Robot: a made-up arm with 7 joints.
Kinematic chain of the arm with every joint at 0, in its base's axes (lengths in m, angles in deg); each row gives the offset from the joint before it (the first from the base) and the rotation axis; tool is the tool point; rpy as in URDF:
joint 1: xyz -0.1 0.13 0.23 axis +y
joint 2: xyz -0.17 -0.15 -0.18 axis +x
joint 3: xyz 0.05 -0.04 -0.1 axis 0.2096 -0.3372 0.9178
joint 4: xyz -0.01 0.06 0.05 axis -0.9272 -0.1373 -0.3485
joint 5: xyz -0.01 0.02 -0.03 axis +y
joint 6: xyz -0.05 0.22 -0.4 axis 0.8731 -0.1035 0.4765
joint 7: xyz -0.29 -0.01 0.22 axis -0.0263 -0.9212 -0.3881
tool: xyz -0.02 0 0.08 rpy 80.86 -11.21 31.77
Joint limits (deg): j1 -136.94..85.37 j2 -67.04..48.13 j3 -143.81..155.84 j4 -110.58..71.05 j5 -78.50..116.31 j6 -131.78..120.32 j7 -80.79..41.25
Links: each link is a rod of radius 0.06 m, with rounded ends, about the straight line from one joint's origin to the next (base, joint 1, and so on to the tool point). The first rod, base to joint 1, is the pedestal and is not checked.
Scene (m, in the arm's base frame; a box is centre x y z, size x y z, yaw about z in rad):
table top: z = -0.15
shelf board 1: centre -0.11 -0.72 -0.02 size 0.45 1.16 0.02 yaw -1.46
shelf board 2: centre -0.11 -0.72 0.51 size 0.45 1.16 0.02 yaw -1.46
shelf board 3: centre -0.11 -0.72 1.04 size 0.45 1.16 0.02 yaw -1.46
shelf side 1: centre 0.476 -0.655 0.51 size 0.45 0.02 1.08 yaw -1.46
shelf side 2: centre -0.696 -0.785 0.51 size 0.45 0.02 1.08 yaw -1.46
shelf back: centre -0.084 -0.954 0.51 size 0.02 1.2 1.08 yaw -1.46
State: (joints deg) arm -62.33 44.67 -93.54 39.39 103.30 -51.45 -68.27
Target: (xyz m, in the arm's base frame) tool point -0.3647 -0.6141 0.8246
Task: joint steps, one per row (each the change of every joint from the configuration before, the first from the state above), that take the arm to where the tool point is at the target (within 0.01 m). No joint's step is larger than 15 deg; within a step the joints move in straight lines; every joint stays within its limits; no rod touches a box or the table.
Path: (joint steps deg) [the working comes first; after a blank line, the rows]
Joints at the target: -136.94 -50.26 -143.81 6.31 116.31 -101.40 -18.76
Straight joint move there: touches shelf board 3.

1: -8.95 -14.05 -5.62 -7.69 1.86 -4.22 6.22
2: -8.94 -14.04 -5.61 -7.68 1.86 -4.22 6.22
3: -8.95 -14.05 -5.62 -7.69 1.86 -4.22 6.22
4: -8.95 -14.04 -5.61 -7.69 1.85 -4.22 6.22
5: -8.94 -14.05 -5.62 -7.68 1.86 -4.22 6.22
6: -8.95 -14.04 -5.62 -7.69 1.86 -4.22 6.23
7: -8.95 -14.05 -5.61 -7.69 1.86 -4.22 6.22
8: -5.99 1.69 -5.48 10.36 0.00 -10.20 2.98
9: -5.99 1.70 -5.48 10.37 0.00 -10.21 2.98

